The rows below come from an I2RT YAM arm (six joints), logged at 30 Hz.
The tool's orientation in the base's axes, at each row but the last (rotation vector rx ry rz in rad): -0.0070 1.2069 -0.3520; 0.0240 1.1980 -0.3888; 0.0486 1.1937 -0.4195; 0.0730 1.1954 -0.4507; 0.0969 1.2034 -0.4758
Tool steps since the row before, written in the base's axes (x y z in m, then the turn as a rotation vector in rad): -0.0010 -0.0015 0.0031 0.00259 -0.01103 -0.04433; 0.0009 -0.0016 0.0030 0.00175 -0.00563 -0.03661; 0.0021 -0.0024 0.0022 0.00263 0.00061 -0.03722; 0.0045 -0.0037 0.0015 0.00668 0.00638 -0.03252; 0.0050 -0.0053 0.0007 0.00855 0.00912 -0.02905
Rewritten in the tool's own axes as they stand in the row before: -0.0027 -0.0023 0.0005 0.04421 -0.00128 -0.01172; -0.0020 -0.0018 0.0023 0.03541 0.00207 -0.01080; -0.0007 -0.0019 0.0033 0.03442 0.00824 -0.01184; 0.0010 -0.0019 0.0056 0.02959 0.01416 -0.00818; 0.0023 -0.0029 0.0063 0.02610 0.01676 -0.00614
